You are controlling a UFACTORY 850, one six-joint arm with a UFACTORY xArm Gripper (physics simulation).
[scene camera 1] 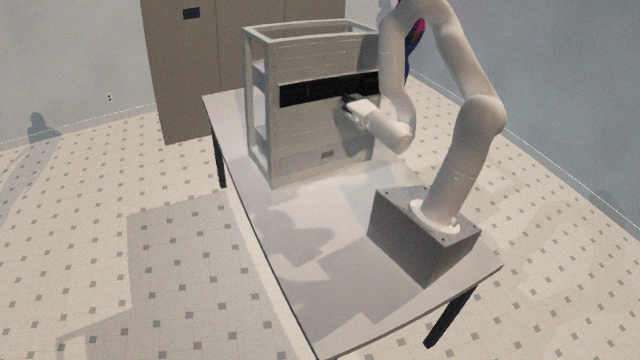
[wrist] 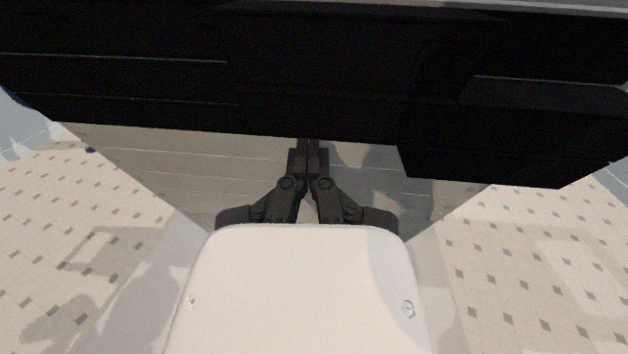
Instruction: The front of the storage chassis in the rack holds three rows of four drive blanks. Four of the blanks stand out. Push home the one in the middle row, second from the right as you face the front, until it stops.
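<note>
The storage chassis (scene camera 1: 310, 91) (wrist: 150, 80) is a black band across the front of the pale rack (scene camera 1: 270, 125). Its blanks are nearly black on black, so the three rows are hard to separate. In the wrist view, a dark block (wrist: 492, 150) at the right stands out and reaches lower than the front beside it. The middle-row blank second from the right cannot be told apart clearly. My gripper (scene camera 1: 344, 100) (wrist: 309, 144) is shut with nothing between its fingers. Its tips meet the chassis's lower edge in the wrist view; whether they touch it is unclear.
Grey panels (wrist: 210, 157) lie below the chassis. The rack stands on the table (scene camera 1: 300, 305), with the arm's dark base box (scene camera 1: 400, 235) toward the front right. A brown cabinet (scene camera 1: 180, 75) stands behind. A person (scene camera 1: 414, 40) is partly hidden behind the arm.
</note>
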